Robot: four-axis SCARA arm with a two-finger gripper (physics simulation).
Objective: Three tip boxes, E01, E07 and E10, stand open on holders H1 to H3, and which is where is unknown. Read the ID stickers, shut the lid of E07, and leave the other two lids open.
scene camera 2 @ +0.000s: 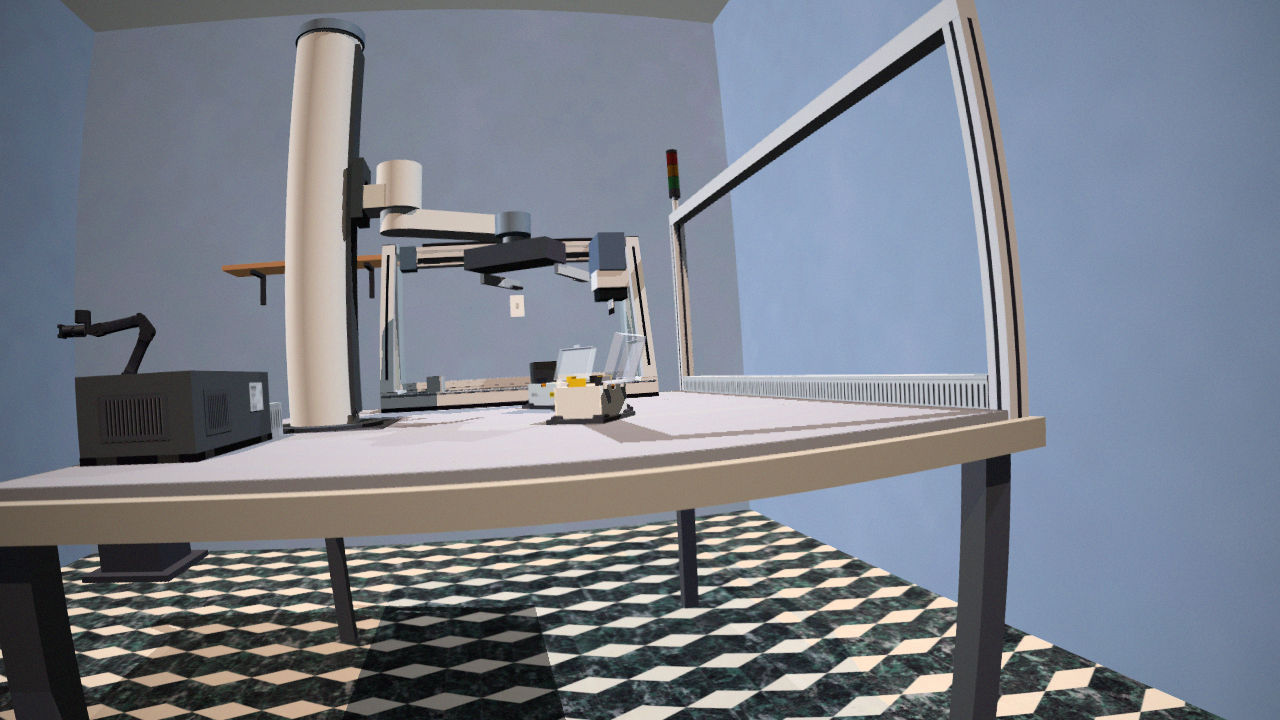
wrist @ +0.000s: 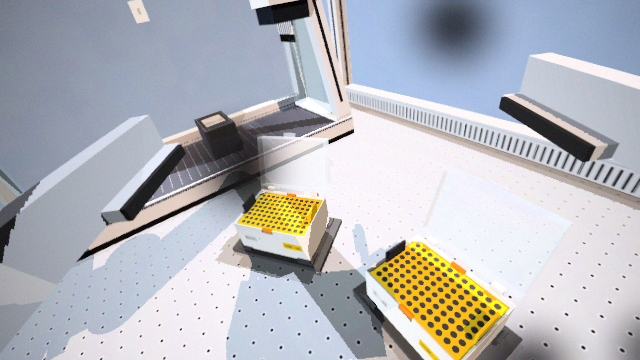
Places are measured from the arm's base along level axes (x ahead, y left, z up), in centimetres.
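Where they show: gripper, fingertip midpoint: (scene camera 2: pixel 551 281) (wrist: pixel 333 107).
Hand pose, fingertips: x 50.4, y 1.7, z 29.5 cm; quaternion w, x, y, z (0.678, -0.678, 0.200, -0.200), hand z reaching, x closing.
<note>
Things, the pixels of their top centre, and the offset from my fingertips. "pt": a spot on its surface instead.
- white tip box at a spot on its surface: (wrist: pixel 272 242) pt dx -0.9, dy +19.2, dz -24.7 cm
- dark holder at a spot on its surface: (wrist: pixel 328 246) pt dx +6.0, dy +15.1, dz -27.4 cm
- second tip box at its top centre: (wrist: pixel 435 279) dx +9.2, dy -0.7, dz -20.7 cm
- dark block at a spot on its surface: (wrist: pixel 220 134) pt dx +2.2, dy +49.8, dz -17.9 cm
- dark cabinet at a spot on its surface: (scene camera 2: pixel 179 416) pt dx -55.8, dy -56.7, dz -22.4 cm
In the wrist view, one white tip box (wrist: pixel 272 242) with a yellow rack stands left of centre on a dark holder (wrist: pixel 328 246), its clear lid (wrist: pixel 295 160) upright and open. A second tip box (wrist: pixel 437 300) stands lower right on its holder (wrist: pixel 511 344), its clear lid (wrist: pixel 500 230) also open. Both ID stickers are too blurred to read. A third box cannot be made out in the wrist view. In scene camera 2, a cream tip box (scene camera 2: pixel 581 402) partly hides another box (scene camera 2: pixel 539 394); two raised lids show. My gripper (scene camera 2: pixel 544 279) (wrist: pixel 333 107) is open and empty, above the boxes.
A gantry frame (scene camera 2: pixel 388 322) (wrist: pixel 327 55) stands behind the boxes, with a dark block (wrist: pixel 220 134) on its deck. A slatted rail (scene camera 2: pixel 841 391) (wrist: pixel 450 127) runs along the right side. A dark cabinet (scene camera 2: pixel 179 416) with a small arm (scene camera 2: pixel 141 340) stands left of the robot column (scene camera 2: pixel 320 232).
</note>
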